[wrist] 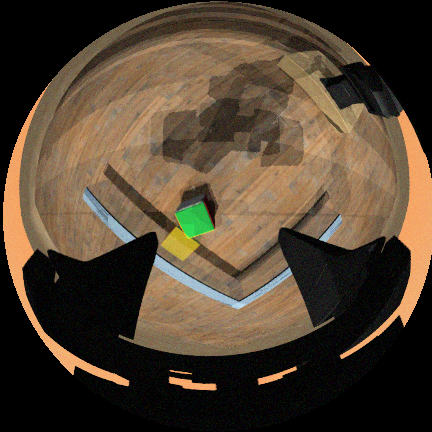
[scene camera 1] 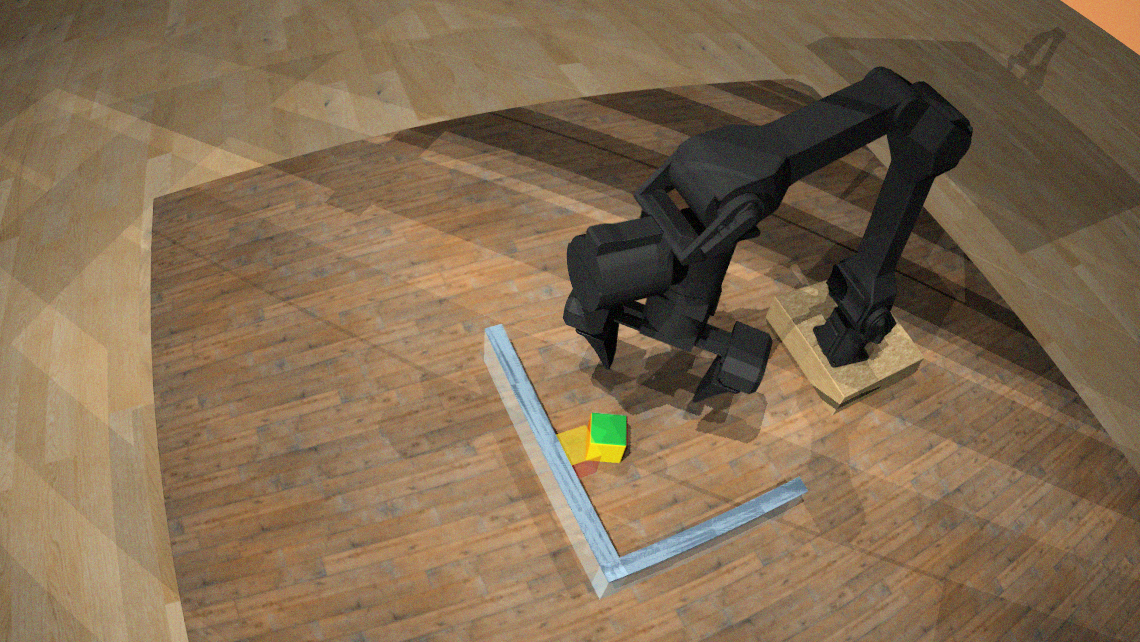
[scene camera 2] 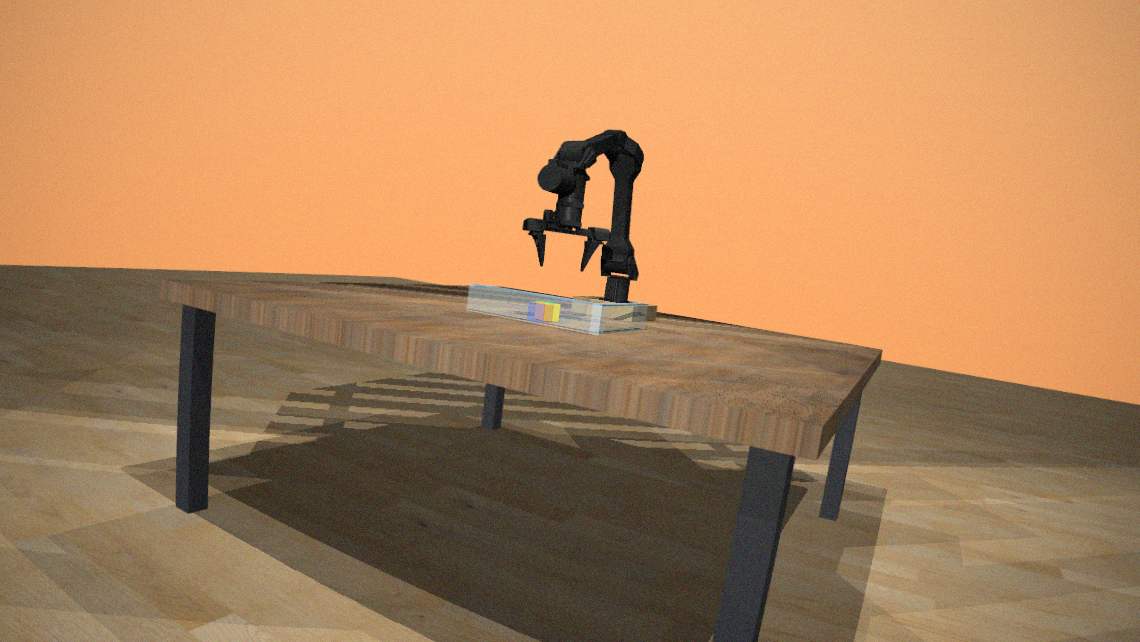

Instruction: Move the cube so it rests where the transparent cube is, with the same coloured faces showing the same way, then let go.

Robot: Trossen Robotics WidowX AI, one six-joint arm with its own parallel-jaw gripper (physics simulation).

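Where they show: gripper, fingertip midpoint: (wrist: 218, 236) (scene camera 1: 652, 382) (scene camera 2: 561, 269); arm's base, link origin: (wrist: 336, 91) (scene camera 1: 840, 344) (scene camera 2: 615, 301).
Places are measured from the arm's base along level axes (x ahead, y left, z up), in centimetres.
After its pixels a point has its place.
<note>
The cube (scene camera 1: 608, 432) @[x 33.7, y 5.3, z -0.2 cm] (scene camera 2: 553, 311) (wrist: 195, 219) @[x 33.2, y 4.8, z -0.2 cm] sits on the table with its green face up. A yellow side shows in scene camera 1; a grey-white side and a thin red edge show in the wrist view. The transparent cube (scene camera 1: 571, 444) @[x 37.9, y 6.0, z -0.2 cm] (scene camera 2: 533, 311) (wrist: 180, 244) @[x 37.2, y 6.3, z -0.2 cm] is beside it, against or very near the long wall, turned differently, with yellow up. Its red side shows in scene camera 1 and a bluish side in scene camera 2. Any gap between the two cubes is too small to tell. My gripper (scene camera 1: 652, 387) @[x 30.1, y 4.7, z 7.2 cm] (scene camera 2: 563, 267) @[x 30.1, y 4.7, z 7.2 cm] (wrist: 218, 236) @[x 30.1, y 4.7, z 7.2 cm] is open and empty, above the table, on the arm-base side of the cube.
A pale blue, see-through L-shaped wall (scene camera 1: 532, 406) @[x 41.1, y 1.8, z 1.8 cm] (scene camera 2: 502, 298) @[x 42.6, y -0.2, z -0.2 cm] (wrist: 192, 286) @[x 40.2, y 12.0, z 1.8 cm] stands past the cubes, its short leg running toward the base side. The arm's tan base block (scene camera 1: 877, 374) @[x -3.4, y 5.7, z 0.0 cm] (wrist: 320, 92) @[x 4.9, y -0.6, z -0.8 cm] is on the right in scene camera 1. The wooden table (scene camera 1: 319, 478) @[x 65.4, y 3.7, z -4.1 cm] (scene camera 2: 678, 370) @[x 58.1, y 50.9, z -4.1 cm] carries everything.
</note>
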